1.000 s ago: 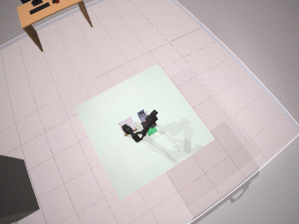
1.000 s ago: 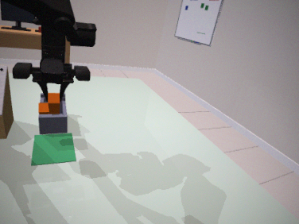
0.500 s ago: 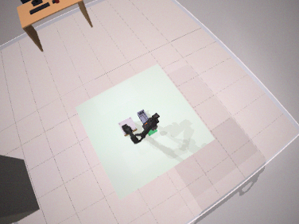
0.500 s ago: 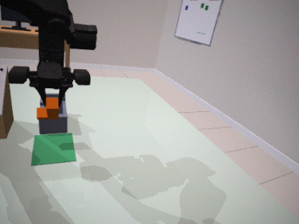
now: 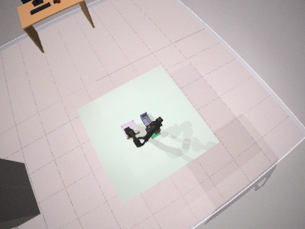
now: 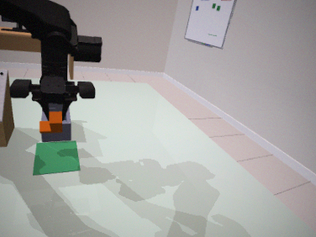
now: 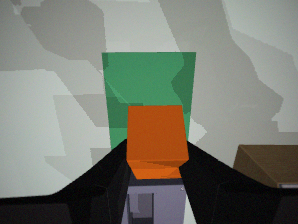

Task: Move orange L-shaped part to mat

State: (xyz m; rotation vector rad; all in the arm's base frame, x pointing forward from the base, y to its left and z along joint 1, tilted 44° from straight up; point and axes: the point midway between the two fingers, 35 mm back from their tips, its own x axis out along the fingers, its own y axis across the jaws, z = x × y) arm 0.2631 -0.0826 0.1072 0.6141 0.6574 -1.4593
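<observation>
Right now the green mat is 14 cm below my gripper tip and 2 cm to the left of it. Also, from my gripper tip: orange L-shaped part (3 cm to the left, 3 cm below, 2 cm behind).
</observation>
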